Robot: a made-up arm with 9 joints. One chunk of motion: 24 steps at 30 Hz.
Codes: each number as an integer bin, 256 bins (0 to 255) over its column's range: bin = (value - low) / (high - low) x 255, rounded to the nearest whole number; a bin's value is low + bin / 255 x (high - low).
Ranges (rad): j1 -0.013..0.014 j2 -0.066..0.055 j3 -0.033..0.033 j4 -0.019..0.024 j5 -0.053..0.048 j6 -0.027..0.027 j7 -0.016..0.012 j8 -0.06..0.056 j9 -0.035..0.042
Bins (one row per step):
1: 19 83 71 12 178 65 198 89 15
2: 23 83 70 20 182 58 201 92 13
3: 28 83 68 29 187 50 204 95 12
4: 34 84 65 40 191 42 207 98 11
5: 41 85 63 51 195 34 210 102 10
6: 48 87 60 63 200 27 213 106 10
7: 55 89 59 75 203 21 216 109 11
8: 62 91 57 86 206 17 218 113 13
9: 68 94 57 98 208 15 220 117 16
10: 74 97 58 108 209 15 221 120 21
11: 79 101 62 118 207 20 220 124 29
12: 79 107 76 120 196 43 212 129 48
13: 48 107 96 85 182 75 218 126 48
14: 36 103 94 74 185 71 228 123 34
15: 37 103 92 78 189 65 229 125 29
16: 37 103 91 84 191 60 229 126 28
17: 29 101 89 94 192 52 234 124 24
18: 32 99 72 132 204 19 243 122 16
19: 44 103 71 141 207 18 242 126 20
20: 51 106 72 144 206 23 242 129 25
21: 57 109 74 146 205 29 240 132 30
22: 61 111 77 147 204 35 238 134 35
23: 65 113 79 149 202 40 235 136 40
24: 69 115 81 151 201 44 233 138 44
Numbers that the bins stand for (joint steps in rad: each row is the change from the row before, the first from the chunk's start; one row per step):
1: -0.01099 -0.02662 -0.01462 -0.01698 0.01750 -0.01324 0.00574 -0.01951 -0.03047
2: -0.01056 -0.02662 -0.01488 -0.01563 0.01909 -0.01472 0.00607 -0.01815 -0.03107
3: -0.01004 -0.02662 -0.01540 -0.01411 0.02107 -0.01641 0.00640 -0.01678 -0.03138
4: -0.00940 -0.02614 -0.01618 -0.01225 0.02265 -0.01811 0.00673 -0.01542 -0.03168
5: -0.00866 -0.02567 -0.01669 -0.01040 0.02424 -0.01980 0.00706 -0.01360 -0.03198
6: -0.00792 -0.02472 -0.01747 -0.00838 0.02622 -0.02128 0.00739 -0.01178 -0.03198
7: -0.00718 -0.02377 -0.01773 -0.00635 0.02740 -0.02255 0.00772 -0.01042 -0.03168
8: -0.00644 -0.02282 -0.01825 -0.00450 0.02859 -0.02340 0.00794 -0.00860 -0.03107
9: -0.00580 -0.02140 -0.01825 -0.00247 0.02938 -0.02382 0.00816 -0.00678 -0.03017
10: -0.00516 -0.01997 -0.01799 -0.00079 0.02978 -0.02382 0.00827 -0.00541 -0.02866
11: -0.00464 -0.01807 -0.01695 0.00090 0.02899 -0.02276 0.00816 -0.00359 -0.02624
12: -0.00464 -0.01523 -0.01333 0.00124 0.02463 -0.01789 0.00728 -0.00132 -0.02051
13: -0.00792 -0.01523 -0.00815 -0.00467 0.01909 -0.01112 0.00794 -0.00268 -0.02051
14: -0.00919 -0.01713 -0.00867 -0.00652 0.02027 -0.01196 0.00904 -0.00405 -0.02473
15: -0.00908 -0.01713 -0.00919 -0.00585 0.02186 -0.01324 0.00915 -0.00314 -0.02624
16: -0.00908 -0.01713 -0.00945 -0.00484 0.02265 -0.01429 0.00915 -0.00268 -0.02655
17: -0.00993 -0.01807 -0.00996 -0.00315 0.02305 -0.01599 0.00969 -0.00359 -0.02775
18: -0.00961 -0.01902 -0.01436 0.00326 0.02780 -0.02298 0.01068 -0.00450 -0.03017
19: -0.00834 -0.01713 -0.01462 0.00478 0.02899 -0.02319 0.01057 -0.00268 -0.02896
20: -0.00760 -0.01570 -0.01436 0.00528 0.02859 -0.02213 0.01057 -0.00132 -0.02745
21: -0.00696 -0.01428 -0.01385 0.00562 0.02820 -0.02086 0.01035 0.00005 -0.02594
22: -0.00654 -0.01333 -0.01307 0.00579 0.02780 -0.01959 0.01013 0.00096 -0.02443
23: -0.00612 -0.01238 -0.01255 0.00613 0.02701 -0.01853 0.00980 0.00187 -0.02292
24: -0.00569 -0.01143 -0.01204 0.00646 0.02661 -0.01768 0.00958 0.00278 -0.02171

